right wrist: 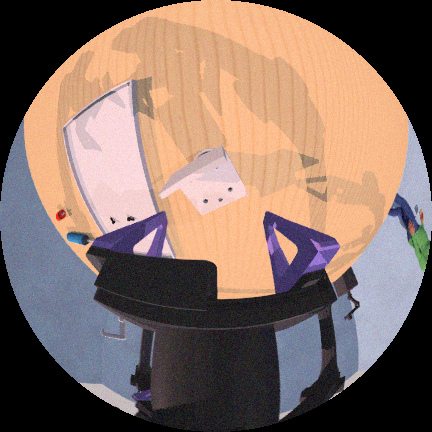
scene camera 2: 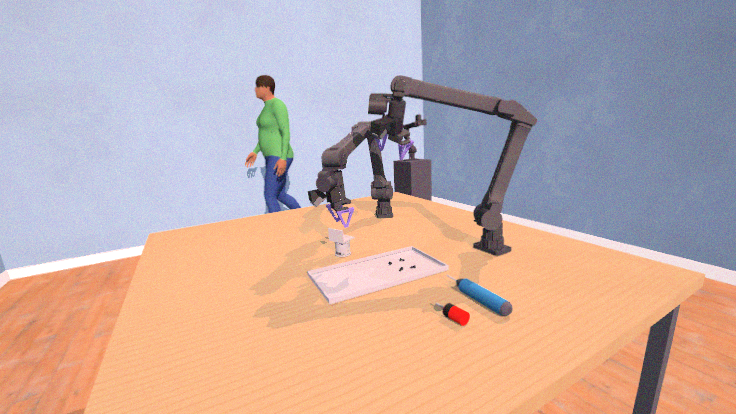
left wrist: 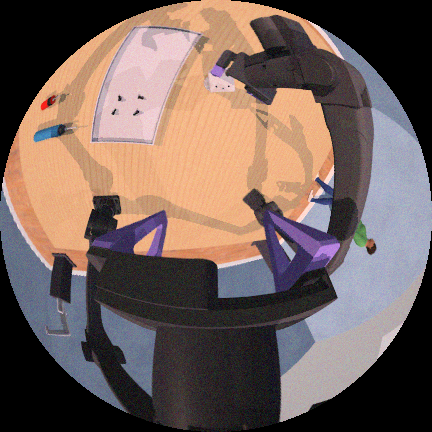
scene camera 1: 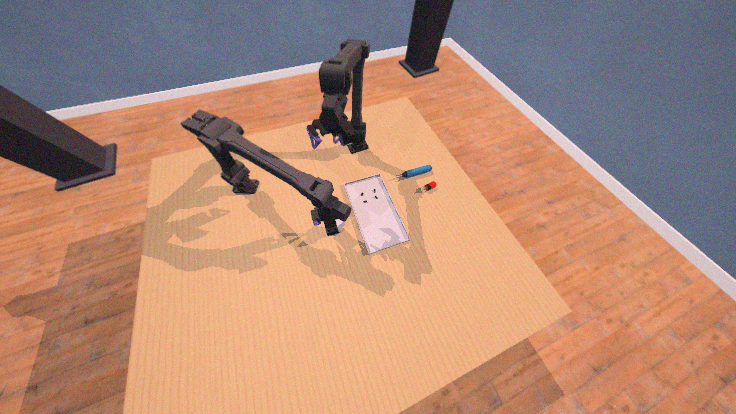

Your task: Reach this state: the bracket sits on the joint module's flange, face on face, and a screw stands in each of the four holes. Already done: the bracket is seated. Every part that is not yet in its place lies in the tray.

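Seen in the pictures: left gripper, fingertip midpoint: [scene camera 2: 391, 155] [left wrist: 214, 214] [scene camera 1: 324, 145]; right gripper, fingertip midpoint: [right wrist: 214, 216] [scene camera 2: 342, 224] [left wrist: 231, 81]; left arm's base, link origin: [scene camera 2: 491, 249] [left wrist: 106, 203] [scene camera 1: 357, 146]; right arm's base, link origin: [scene camera 2: 384, 215] [left wrist: 253, 198] [scene camera 1: 246, 186].
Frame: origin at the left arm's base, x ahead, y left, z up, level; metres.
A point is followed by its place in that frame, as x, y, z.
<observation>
The pale bracket [scene camera 2: 337, 235] {0.503, -0.290, 0.088} [left wrist: 221, 87] {0.453, -0.320, 0.066} [right wrist: 212, 192] {0.464, -0.315, 0.066} sits on the white joint module [scene camera 2: 342, 250] {0.489, -0.288, 0.025}, which stands on the table beside the tray. Dark holes show in its flat plate; its upright plate hides part of it in the right wrist view. Several small black screws [scene camera 1: 362, 194] {0.346, -0.113, 0.013} [scene camera 2: 401, 268] {0.389, -0.047, 0.012} [left wrist: 137, 112] {0.340, -0.118, 0.012} [right wrist: 131, 218] {0.389, -0.119, 0.009} lie in the tray [scene camera 1: 376, 218] {0.503, -0.100, 0.004} [scene camera 2: 349, 278] {0.557, -0.100, 0.004} [left wrist: 150, 65] {0.498, -0.114, 0.004} [right wrist: 110, 160] {0.528, -0.127, 0.004}. My right gripper [scene camera 2: 341, 222] {0.468, -0.319, 0.117} [right wrist: 214, 216] {0.468, -0.319, 0.117} is open and empty, just above the bracket. My left gripper [scene camera 1: 325, 140] {0.279, -0.246, 0.367} [scene camera 2: 393, 146] {0.279, -0.246, 0.367} [left wrist: 214, 214] {0.279, -0.246, 0.367} is open and empty, high above the table and away from the tray.
A blue screwdriver [scene camera 1: 416, 170] {0.333, 0.230, 0.039} [scene camera 2: 483, 297] {0.348, 0.262, 0.030} [left wrist: 47, 133] [right wrist: 76, 238] {0.341, 0.207, 0.034} and a shorter red one [scene camera 1: 431, 185] {0.451, 0.260, 0.032} [scene camera 2: 456, 314] {0.457, 0.276, 0.027} [left wrist: 49, 102] [right wrist: 60, 215] {0.447, 0.233, 0.027} lie beside the tray's screw end. A person in green [scene camera 2: 275, 128] [left wrist: 361, 234] [right wrist: 419, 242] is beyond the table.
</observation>
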